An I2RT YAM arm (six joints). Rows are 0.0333 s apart.
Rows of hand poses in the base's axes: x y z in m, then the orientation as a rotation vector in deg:
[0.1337 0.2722 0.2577 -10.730 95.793 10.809]
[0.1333 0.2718 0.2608 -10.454 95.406 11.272]
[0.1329 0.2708 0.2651 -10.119 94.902 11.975]
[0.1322 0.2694 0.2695 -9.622 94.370 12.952]
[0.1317 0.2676 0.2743 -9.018 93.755 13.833]
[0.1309 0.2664 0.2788 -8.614 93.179 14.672]
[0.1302 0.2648 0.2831 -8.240 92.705 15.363]
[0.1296 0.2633 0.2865 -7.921 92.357 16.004]
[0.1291 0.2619 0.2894 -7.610 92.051 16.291]
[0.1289 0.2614 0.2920 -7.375 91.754 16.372]
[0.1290 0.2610 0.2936 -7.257 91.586 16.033]
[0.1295 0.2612 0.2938 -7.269 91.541 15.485]
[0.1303 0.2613 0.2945 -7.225 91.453 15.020]
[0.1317 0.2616 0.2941 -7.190 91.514 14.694]
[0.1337 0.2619 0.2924 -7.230 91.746 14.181]
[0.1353 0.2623 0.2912 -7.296 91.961 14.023]
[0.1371 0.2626 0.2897 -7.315 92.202 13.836]
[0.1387 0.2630 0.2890 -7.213 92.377 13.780]
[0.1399 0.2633 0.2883 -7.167 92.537 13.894]
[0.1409 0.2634 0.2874 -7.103 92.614 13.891]
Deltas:
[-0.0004 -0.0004 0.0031 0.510 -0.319 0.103]
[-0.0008 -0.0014 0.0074 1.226 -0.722 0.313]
[-0.0015 -0.0028 0.0118 2.222 -1.109 0.580]
[-0.0020 -0.0046 0.0166 3.230 -1.581 0.723]
[-0.0028 -0.0058 0.0211 4.089 -2.022 0.974]
[-0.0035 -0.0074 0.0254 4.823 -2.381 1.154]
[-0.0041 -0.0089 0.0288 5.475 -2.622 1.337]
[-0.0046 -0.0103 0.0317 5.888 -2.870 1.313]
[-0.0048 -0.0108 0.0343 6.121 -3.142 1.216]
[-0.0047 -0.0112 0.0359 5.993 -3.351 0.940]
[-0.0042 -0.0110 0.0361 5.634 -3.474 0.620]
[-0.0034 -0.0109 0.0368 5.369 -3.624 0.315]
[-0.0020 -0.0106 0.0364 5.169 -3.607 0.095]
[0.0000 -0.0103 0.0347 4.780 -3.449 -0.193]
[0.0016 -0.0099 0.0335 4.609 -3.261 -0.251]
[0.0034 -0.0096 0.0320 4.445 -3.048 -0.357]
[0.0050 -0.0092 0.0313 4.446 -2.879 -0.463]
[0.0062 -0.0089 0.0306 4.527 -2.703 -0.430]
[0.0072 -0.0088 0.0297 4.553 -2.625 -0.477]

